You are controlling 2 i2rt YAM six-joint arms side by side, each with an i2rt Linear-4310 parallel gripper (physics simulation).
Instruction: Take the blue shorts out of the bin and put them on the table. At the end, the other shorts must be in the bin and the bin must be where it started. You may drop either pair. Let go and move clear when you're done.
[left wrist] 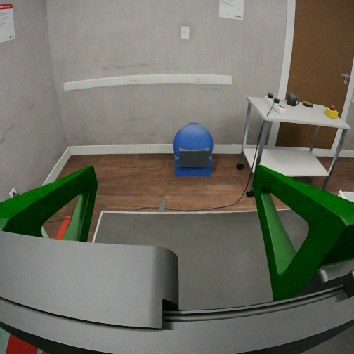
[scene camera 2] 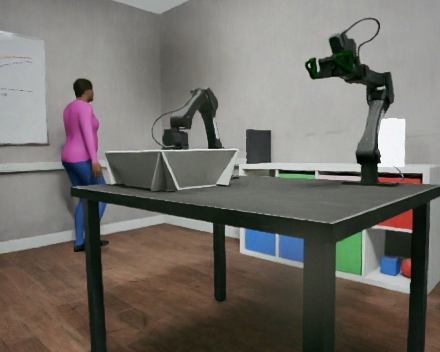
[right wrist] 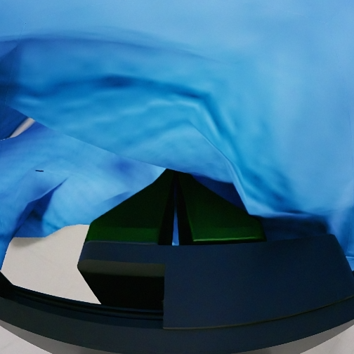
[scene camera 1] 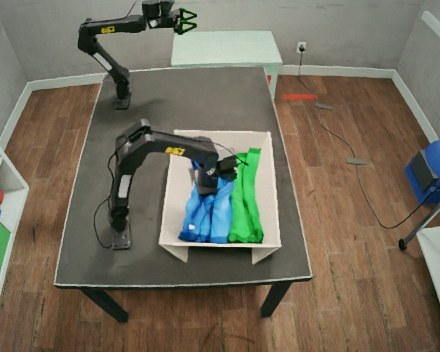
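The blue shorts lie rumpled in the left and middle part of the white bin in scene camera 1. The green shorts lie beside them along the right side. The bin stands on the dark table. My right gripper is down in the bin, its fingers closed together on a fold of the blue shorts; its tips are partly covered by cloth. In scene camera 1 its fingers are hidden. My left gripper is wide open and empty, raised high, far from the bin.
The bin's walls surround the right gripper. A pale green side table stands past the table's far edge. A white shelf unit stands behind the table in scene camera 2, and a person stands at the left.
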